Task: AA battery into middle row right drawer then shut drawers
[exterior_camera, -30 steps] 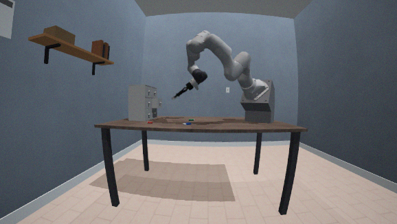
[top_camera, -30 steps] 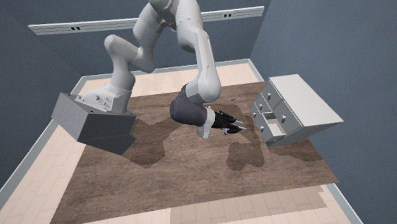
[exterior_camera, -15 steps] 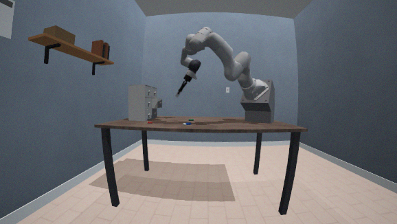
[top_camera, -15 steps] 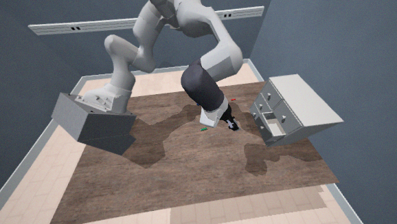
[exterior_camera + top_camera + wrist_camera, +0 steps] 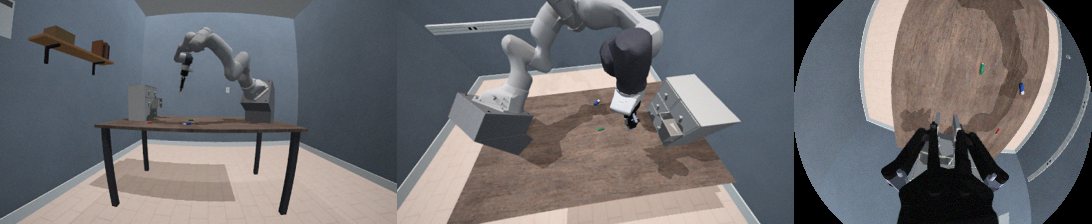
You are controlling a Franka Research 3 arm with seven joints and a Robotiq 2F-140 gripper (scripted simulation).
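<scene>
Now: the green AA battery 150 mm behind my hand, 80 mm to the left of it and 280 mm below it. The rest, counted from my hand: small blue object: 210 mm behind, 340 mm to the left, 280 mm below; then small red object: 90 mm ahead, 400 mm to the left, 280 mm below.
</scene>
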